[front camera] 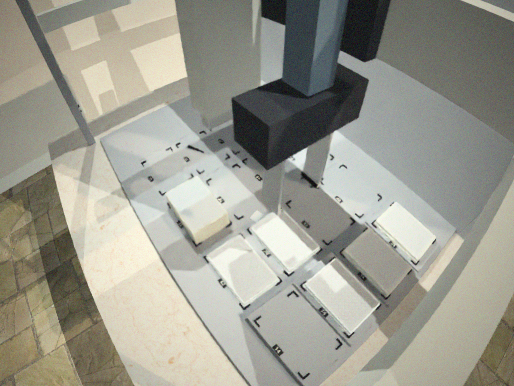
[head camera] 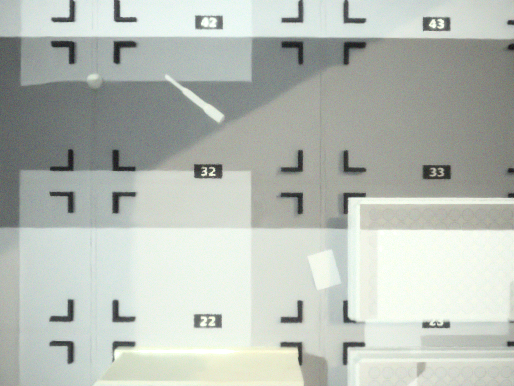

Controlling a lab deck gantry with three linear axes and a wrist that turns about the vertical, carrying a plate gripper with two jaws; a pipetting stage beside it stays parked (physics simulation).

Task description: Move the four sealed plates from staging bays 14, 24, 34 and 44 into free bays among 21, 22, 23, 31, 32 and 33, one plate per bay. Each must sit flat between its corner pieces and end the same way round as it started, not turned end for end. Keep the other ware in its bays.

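Frame: origin at the robot's base, x ahead, y left, z up, level; centimetres.
Seen in the pictures: gripper, fingertip midpoint: (front camera: 292, 193); robot's base, origin of the base link: (front camera: 142, 163).
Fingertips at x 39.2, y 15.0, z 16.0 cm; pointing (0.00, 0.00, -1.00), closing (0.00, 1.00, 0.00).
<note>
Offsets run from my fingertips to a thing's top centre. "*": to the spot under its first point.
A pale plate @(dx +0.0, dy +0.0, dz -14.5 cm) (front camera: 284, 242) (head camera: 440, 275) lies flat in bay 23, between its corner pieces. Three staging plates sit on the right side: one white @(dx +16.4, dy +0.0, dz -13.1 cm) (front camera: 340, 297) in bay 24, one grey-looking in shade @(dx +16.4, dy +10.7, dz -13.1 cm) (front camera: 378, 262) in bay 34 and one white @(dx +16.4, dy +21.4, dz -13.1 cm) (front camera: 406, 231) in bay 44. Bay 14 @(* dx +15.5, dy -10.1, dz -14.5 cm) (front camera: 297, 327) holds no plate. My gripper (front camera: 297, 198) is open, with its two jaws raised behind the plate in bay 23 and nothing between them. The gripper does not show in the head view. Bays 22, 32 and 33 hold no plate.
A white plate @(dx +0.0, dy -10.7, dz -14.5 cm) (front camera: 242, 270) (head camera: 435, 375) sits in bay 13, and a tall cream box @(dx -16.4, dy -10.7, dz -11.8 cm) (front camera: 197, 207) (head camera: 205, 370) in bay 12. A small white card @(dx -8.1, dy -0.9, dz -15.8 cm) (head camera: 324, 270) lies left of bay 23. A white stick @(dx -17.4, dy +11.3, dz -15.2 cm) (head camera: 195, 99), a round knob @(dx -24.5, dy +12.5, dz -15.6 cm) (head camera: 94, 81) and a dark stick @(dx -34.2, dy -1.0, dz -15.2 cm) (front camera: 195, 148) lie farther back.
</note>
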